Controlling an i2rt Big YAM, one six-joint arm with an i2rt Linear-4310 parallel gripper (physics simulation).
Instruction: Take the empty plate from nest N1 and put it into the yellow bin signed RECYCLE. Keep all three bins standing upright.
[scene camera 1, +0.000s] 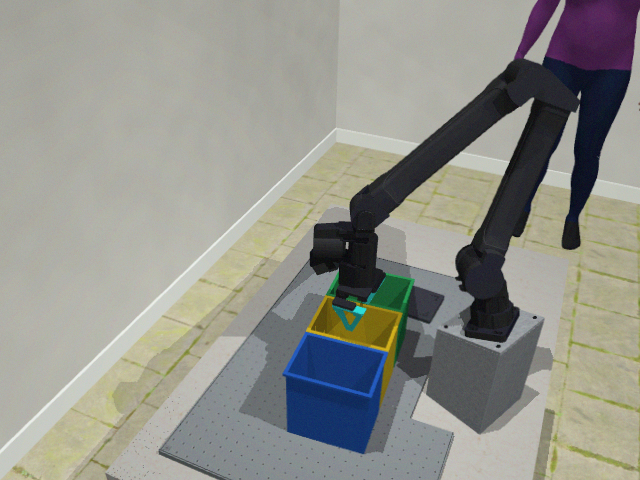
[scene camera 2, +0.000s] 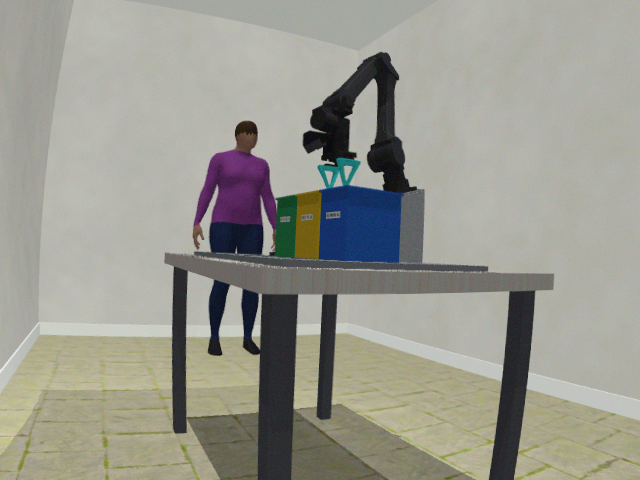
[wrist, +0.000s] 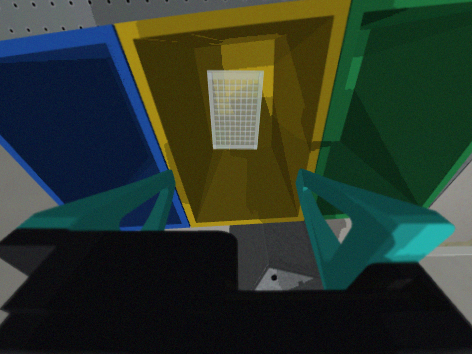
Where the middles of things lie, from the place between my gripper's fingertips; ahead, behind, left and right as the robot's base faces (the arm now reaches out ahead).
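From my gripper: blue bin (scene camera 1: 333, 388), 13 cm to the left, 2 cm behind, 11 cm below. Well plate (wrist: 235, 96), 1 cm behind my gripper, 19 cm below. Green bin (scene camera 1: 394, 293), 3 cm ahead of my gripper, 13 cm to the right, 11 cm below. Yellow bin (scene camera 1: 378, 328): my gripper 1 cm short of it, 11 cm above.
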